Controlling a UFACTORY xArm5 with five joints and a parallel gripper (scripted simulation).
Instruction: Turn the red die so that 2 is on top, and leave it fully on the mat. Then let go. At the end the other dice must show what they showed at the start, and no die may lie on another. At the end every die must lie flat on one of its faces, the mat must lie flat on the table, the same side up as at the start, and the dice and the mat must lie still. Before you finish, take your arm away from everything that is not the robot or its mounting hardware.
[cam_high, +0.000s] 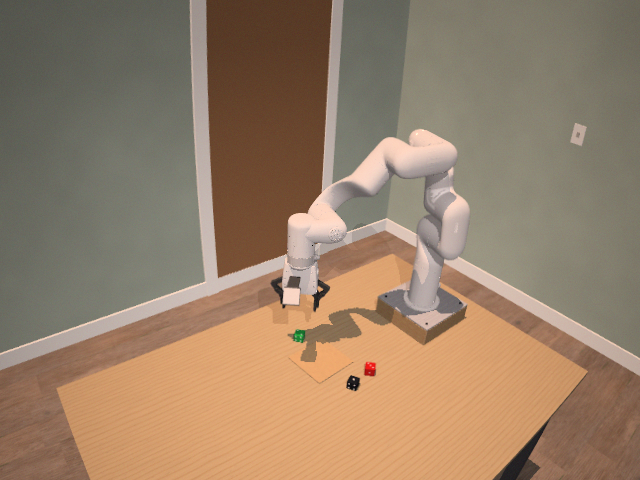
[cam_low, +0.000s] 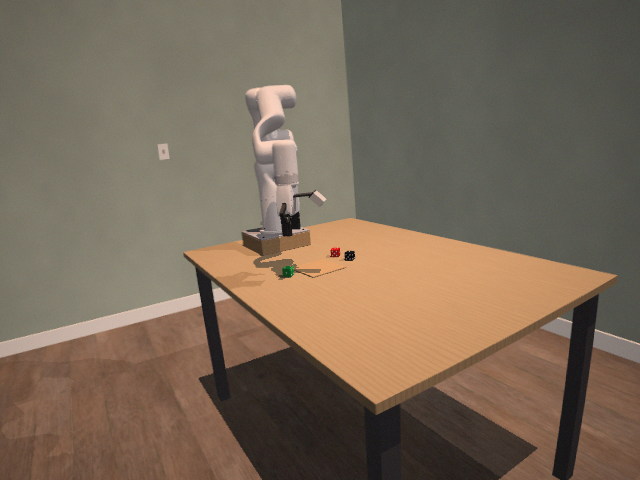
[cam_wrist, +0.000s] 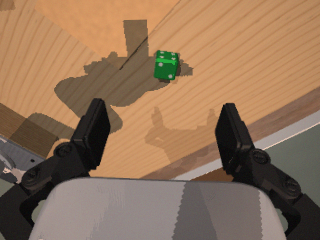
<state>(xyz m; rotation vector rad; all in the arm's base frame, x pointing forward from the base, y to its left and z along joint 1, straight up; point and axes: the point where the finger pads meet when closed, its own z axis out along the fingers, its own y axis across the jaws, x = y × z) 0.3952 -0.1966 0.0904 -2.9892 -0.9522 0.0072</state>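
My hand is 20 mm past the green die, 20 mm to the left of it and 140 mm above it. Also, from my hand: tan mat: 100 mm to the left, 160 mm below; red die: 60 mm behind, 240 mm to the left, 140 mm below; black die: 20 mm ahead, 230 mm to the left, 140 mm below.
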